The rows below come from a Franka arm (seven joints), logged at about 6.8 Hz.
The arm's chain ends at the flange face. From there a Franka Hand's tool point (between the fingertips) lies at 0.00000 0.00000 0.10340 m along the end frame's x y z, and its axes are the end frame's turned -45 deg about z.
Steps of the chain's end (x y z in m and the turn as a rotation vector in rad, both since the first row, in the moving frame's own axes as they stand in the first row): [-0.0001 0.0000 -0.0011 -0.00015 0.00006 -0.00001]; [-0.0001 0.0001 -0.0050 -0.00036 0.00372 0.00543]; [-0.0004 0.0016 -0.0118 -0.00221 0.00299 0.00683]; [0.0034 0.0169 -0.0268 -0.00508 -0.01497 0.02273]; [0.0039 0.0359 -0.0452 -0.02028 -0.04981 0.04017]
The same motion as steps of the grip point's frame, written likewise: [-0.0001 -0.0001 -0.0011 -0.00015 -0.00006 -0.00001]; [0.0001 0.0003 -0.0050 -0.00288 0.00238 0.00543]; [-0.0014 0.0012 -0.0118 -0.00368 0.00055 0.00683]; [-0.0110 0.0136 -0.0268 0.00699 -0.01418 0.02273]; [-0.0277 0.0259 -0.0453 0.02088 -0.04956 0.04017]
